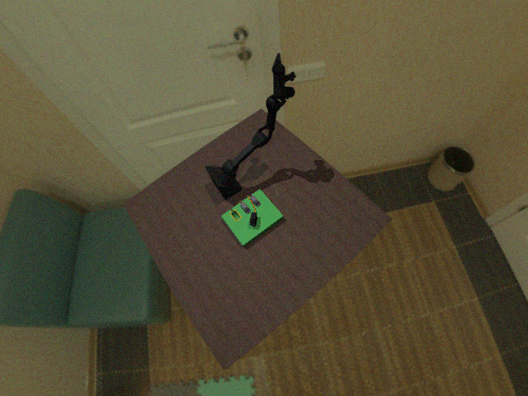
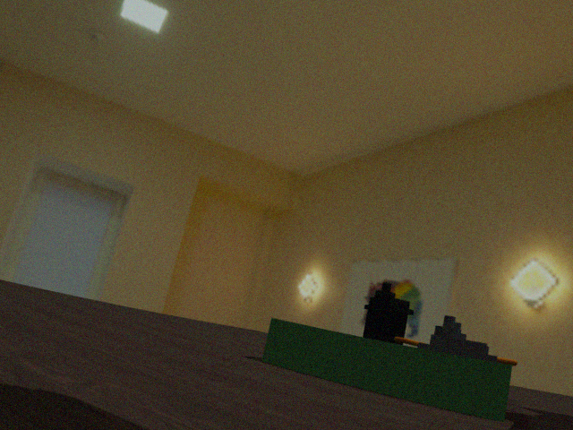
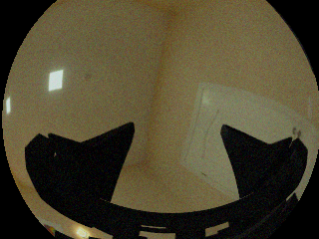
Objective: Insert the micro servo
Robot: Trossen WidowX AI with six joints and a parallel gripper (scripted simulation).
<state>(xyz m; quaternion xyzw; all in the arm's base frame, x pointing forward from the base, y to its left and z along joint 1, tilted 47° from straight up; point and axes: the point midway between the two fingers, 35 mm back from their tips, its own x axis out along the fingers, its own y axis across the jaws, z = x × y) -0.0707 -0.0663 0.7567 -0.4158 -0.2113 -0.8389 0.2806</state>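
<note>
My gripper tip is now 410 mm short of the green deck, 480 mm to the left of it and 700 mm above it.
</note>
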